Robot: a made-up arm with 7 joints. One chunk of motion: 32 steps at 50 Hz.
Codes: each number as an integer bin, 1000 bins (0 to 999) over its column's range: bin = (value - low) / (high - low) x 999, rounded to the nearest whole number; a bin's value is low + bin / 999 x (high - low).
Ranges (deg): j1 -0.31..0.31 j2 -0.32..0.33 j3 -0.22..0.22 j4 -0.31..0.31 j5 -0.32..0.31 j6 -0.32..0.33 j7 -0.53..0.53
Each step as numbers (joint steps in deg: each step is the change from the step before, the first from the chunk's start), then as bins.
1 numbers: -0.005 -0.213 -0.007 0.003 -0.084 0.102 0.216
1 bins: 491 164 484 504 374 649 703
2 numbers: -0.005 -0.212 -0.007 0.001 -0.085 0.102 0.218
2 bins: 491 166 484 501 373 649 705
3 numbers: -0.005 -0.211 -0.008 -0.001 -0.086 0.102 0.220
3 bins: 491 168 481 498 371 649 707
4 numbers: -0.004 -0.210 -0.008 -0.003 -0.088 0.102 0.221
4 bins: 493 169 481 495 368 649 708
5 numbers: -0.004 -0.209 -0.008 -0.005 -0.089 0.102 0.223
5 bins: 493 171 481 491 366 649 710
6 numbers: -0.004 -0.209 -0.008 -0.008 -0.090 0.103 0.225
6 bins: 493 171 481 487 365 650 712
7 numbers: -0.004 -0.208 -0.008 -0.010 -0.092 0.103 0.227
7 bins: 493 172 481 483 362 650 713
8 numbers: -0.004 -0.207 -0.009 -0.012 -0.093 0.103 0.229
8 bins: 493 174 479 480 360 650 715
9 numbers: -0.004 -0.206 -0.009 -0.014 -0.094 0.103 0.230
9 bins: 493 175 479 477 358 650 716
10 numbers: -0.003 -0.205 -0.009 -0.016 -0.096 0.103 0.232
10 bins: 495 177 479 474 355 650 718
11 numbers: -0.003 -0.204 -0.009 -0.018 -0.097 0.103 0.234
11 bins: 495 178 479 470 354 650 720
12 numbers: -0.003 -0.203 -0.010 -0.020 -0.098 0.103 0.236
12 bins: 495 180 477 467 352 650 722
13 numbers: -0.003 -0.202 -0.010 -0.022 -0.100 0.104 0.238
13 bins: 495 181 477 464 349 652 724
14 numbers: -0.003 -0.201 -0.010 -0.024 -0.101 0.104 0.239
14 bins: 495 183 477 461 347 652 725
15 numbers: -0.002 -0.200 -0.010 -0.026 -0.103 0.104 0.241
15 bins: 496 184 477 458 344 652 727
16 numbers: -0.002 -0.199 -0.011 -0.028 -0.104 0.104 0.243
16 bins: 496 186 475 454 343 652 729
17 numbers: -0.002 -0.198 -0.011 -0.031 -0.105 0.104 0.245
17 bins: 496 188 475 450 341 652 730
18 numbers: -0.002 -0.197 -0.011 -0.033 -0.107 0.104 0.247
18 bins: 496 189 475 446 338 652 732
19 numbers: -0.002 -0.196 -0.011 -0.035 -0.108 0.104 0.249
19 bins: 496 191 475 443 336 652 734
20 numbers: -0.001 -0.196 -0.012 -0.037 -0.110 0.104 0.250
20 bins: 498 191 472 440 333 652 735
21 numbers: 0.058 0.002 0.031 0.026 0.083 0.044 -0.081
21 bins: 593 495 570 541 639 559 423
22 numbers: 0.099 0.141 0.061 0.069 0.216 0.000 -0.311
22 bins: 659 709 638 611 850 492 206
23 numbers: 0.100 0.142 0.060 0.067 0.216 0.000 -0.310
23 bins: 661 710 636 607 850 492 207
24 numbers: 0.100 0.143 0.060 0.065 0.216 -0.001 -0.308
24 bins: 661 712 636 604 850 490 209
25 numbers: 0.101 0.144 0.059 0.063 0.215 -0.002 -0.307
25 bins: 662 713 633 601 848 489 210
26 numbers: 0.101 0.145 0.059 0.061 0.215 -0.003 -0.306
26 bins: 662 715 633 598 848 487 211
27 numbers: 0.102 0.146 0.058 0.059 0.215 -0.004 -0.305
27 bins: 664 716 631 595 848 486 212
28 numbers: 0.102 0.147 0.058 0.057 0.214 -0.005 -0.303
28 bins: 664 718 631 591 847 484 214
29 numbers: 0.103 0.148 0.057 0.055 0.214 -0.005 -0.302
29 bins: 665 719 629 588 847 484 215
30 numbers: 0.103 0.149 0.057 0.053 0.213 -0.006 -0.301
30 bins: 665 721 629 585 845 483 216
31 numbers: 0.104 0.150 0.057 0.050 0.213 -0.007 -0.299
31 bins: 667 722 629 580 845 481 218
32 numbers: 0.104 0.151 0.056 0.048 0.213 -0.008 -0.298
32 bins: 667 724 627 577 845 480 219
